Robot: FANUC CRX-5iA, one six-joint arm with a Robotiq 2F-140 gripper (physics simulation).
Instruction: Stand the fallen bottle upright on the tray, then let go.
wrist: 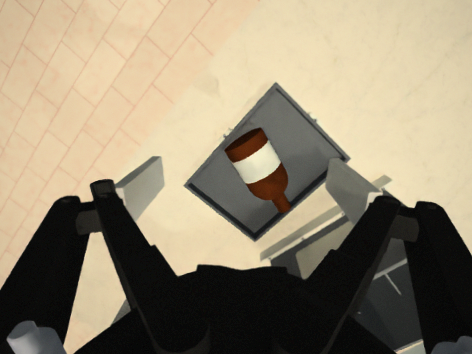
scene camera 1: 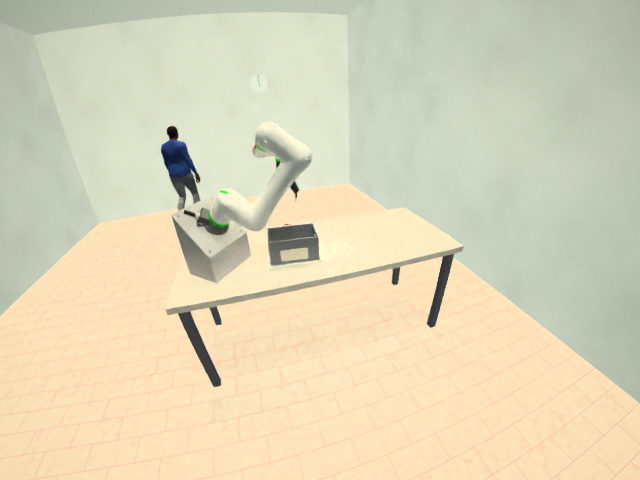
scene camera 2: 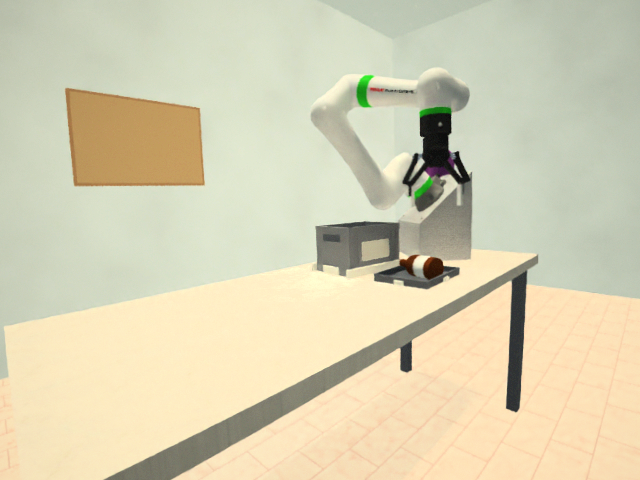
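Where they show: gripper, fingertip midpoint: (wrist: 244,172) (scene camera 1: 286,200) (scene camera 2: 436,206); arm's base at its link origin: (scene camera 1: 215,224) (scene camera 2: 430,200).
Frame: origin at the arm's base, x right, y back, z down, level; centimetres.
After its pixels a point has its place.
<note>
The brown bottle (scene camera 2: 423,266) @(x -17.5, y -48.2, z 20.4 cm) (wrist: 257,163) @(x -16.7, y -44.6, z 17.8 cm) with a white label lies on its side on the dark grey tray (scene camera 2: 388,274) @(x -4.1, y -46.8, z 24.8 cm) (wrist: 302,125) @(x -13.4, y -53.6, z 25.2 cm). In the wrist view its neck points to the lower right, towards the crate, and its base is near the tray's upper-left edge. In scene camera 1 the tray is hidden behind the crate. My gripper (scene camera 2: 435,195) @(x -21.1, y -47.0, z 1.4 cm) (wrist: 244,172) @(x -21.1, y -47.0, z 1.4 cm) is open and empty, pointing down well above the tray and bottle. In scene camera 1 the arm hides most of it.
A tall grey crate (scene camera 1: 273,251) @(x 19.9, y -27.3, z 13.7 cm) (scene camera 2: 332,254) @(x 15.3, y -53.4, z 18.3 cm) (wrist: 285,263) @(x 2.0, y -31.8, z 19.6 cm) stands close beside the tray, on the neck side. The arm's grey pedestal (scene camera 1: 230,260) @(x 10.3, y -3.8, z 18.8 cm) (scene camera 2: 449,237) @(x -11.3, y -7.6, z 15.7 cm) stands on the table (scene camera 1: 382,232) @(x 6.8, y -105.2, z 25.7 cm) (scene camera 2: 206,351) @(x -5.9, y -118.9, z 25.7 cm). A person in blue (scene camera 1: 177,160) stands beyond the table.
</note>
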